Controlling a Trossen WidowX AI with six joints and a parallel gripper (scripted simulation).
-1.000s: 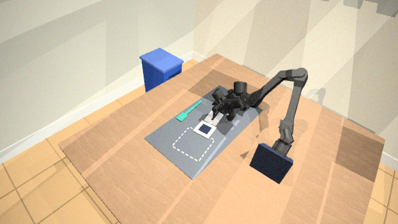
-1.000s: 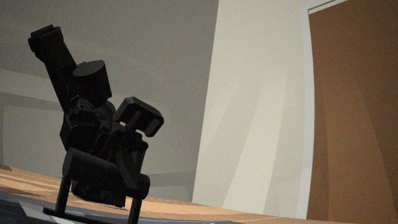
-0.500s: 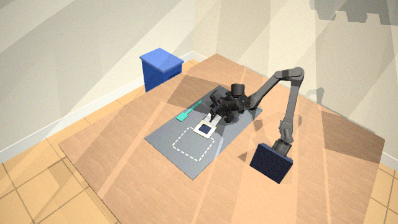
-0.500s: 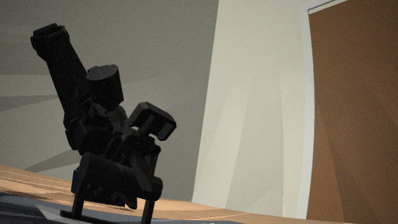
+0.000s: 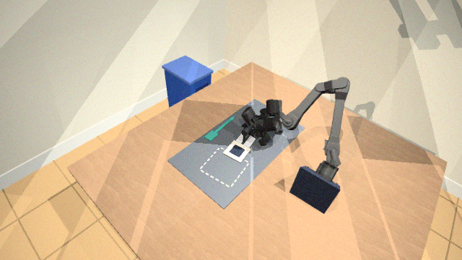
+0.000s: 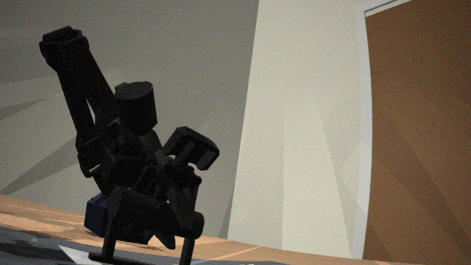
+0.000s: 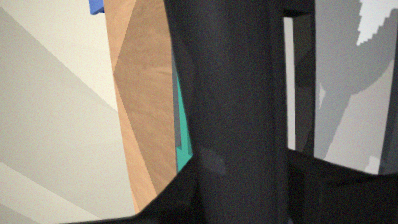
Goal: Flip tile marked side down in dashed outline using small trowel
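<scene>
The grey mat lies 30 mm behind my gripper tip, 30 mm to the left of it and 80 mm below it. The rest, counted from my gripper tip: white tile (50 mm behind, 90 mm to the left, 50 mm below); then teal flat tool (110 mm ahead, 60 mm to the left, 50 mm below); then small trowel (20 mm behind, 10 mm below).
</scene>
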